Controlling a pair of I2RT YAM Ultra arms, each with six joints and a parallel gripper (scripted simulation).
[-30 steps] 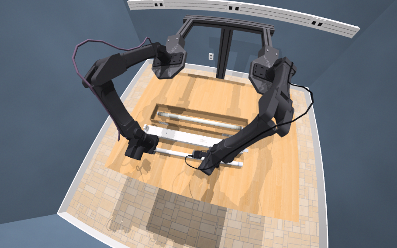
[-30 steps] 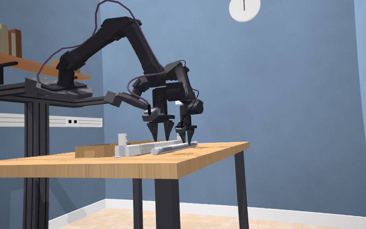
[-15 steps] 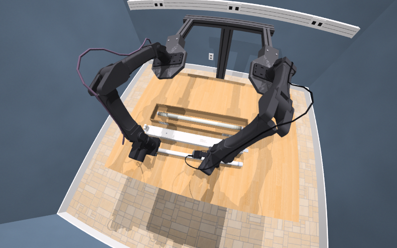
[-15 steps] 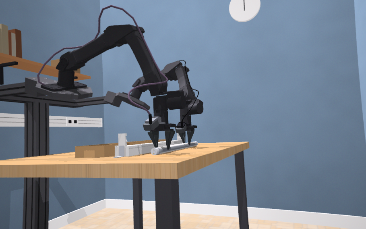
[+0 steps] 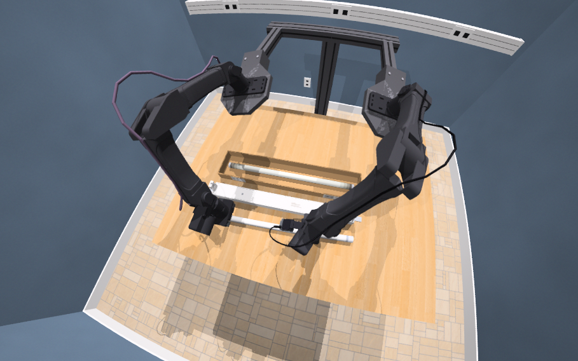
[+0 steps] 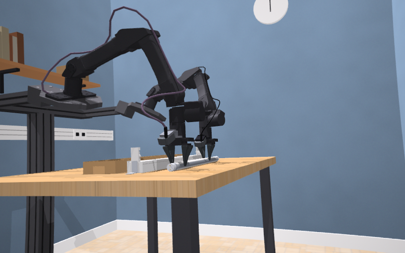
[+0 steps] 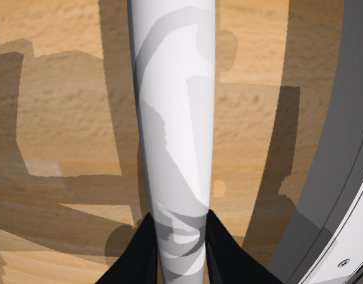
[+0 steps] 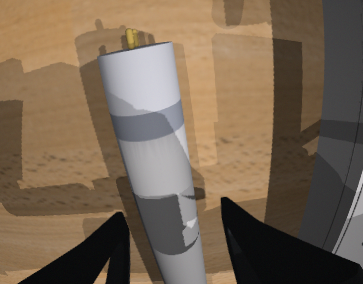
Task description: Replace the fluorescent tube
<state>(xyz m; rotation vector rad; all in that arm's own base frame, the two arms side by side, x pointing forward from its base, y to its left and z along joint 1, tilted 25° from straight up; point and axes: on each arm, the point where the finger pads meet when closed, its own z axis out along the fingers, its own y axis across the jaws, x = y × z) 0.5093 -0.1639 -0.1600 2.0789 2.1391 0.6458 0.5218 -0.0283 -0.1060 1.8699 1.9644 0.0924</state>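
Now: left hand 120 mm to the left of the LED tube, 10 mm short of it and 10 mm above it. Round my left hand: light fixture: 140 mm to the right, 100 mm behind, 30 mm above; brown carton: 230 mm behind, 140 mm to the right; old fluorescent tube: 230 mm behind, 140 mm to the right.
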